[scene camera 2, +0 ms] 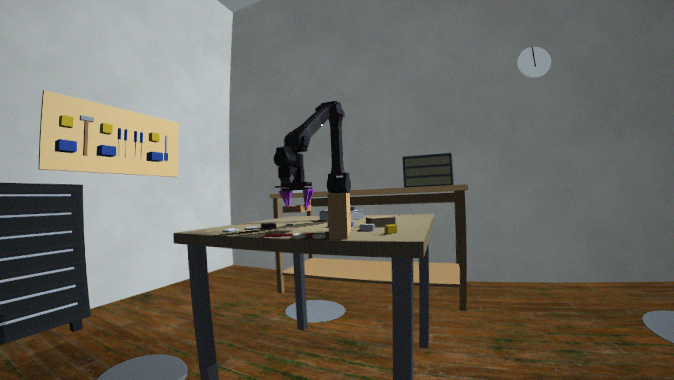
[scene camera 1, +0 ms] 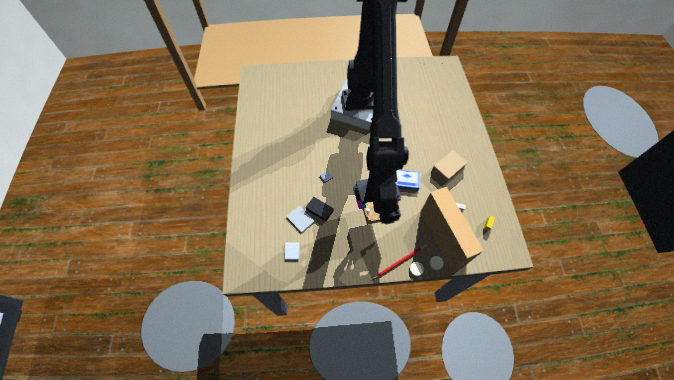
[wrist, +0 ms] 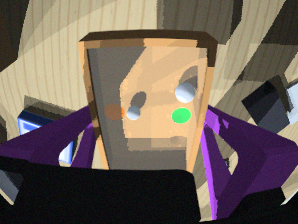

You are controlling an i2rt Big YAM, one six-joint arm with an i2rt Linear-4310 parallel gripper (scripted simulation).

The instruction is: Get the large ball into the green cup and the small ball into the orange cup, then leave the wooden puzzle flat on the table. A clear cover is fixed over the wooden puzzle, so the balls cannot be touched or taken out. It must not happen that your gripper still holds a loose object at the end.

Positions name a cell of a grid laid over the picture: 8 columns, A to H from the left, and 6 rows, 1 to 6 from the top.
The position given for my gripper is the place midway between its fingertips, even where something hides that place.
I see my gripper (wrist: D3), a tall wooden block (scene camera 1: F4) and a black box (wrist: H3).
The tall wooden block is seen too in scene camera 2 (scene camera 2: E4).
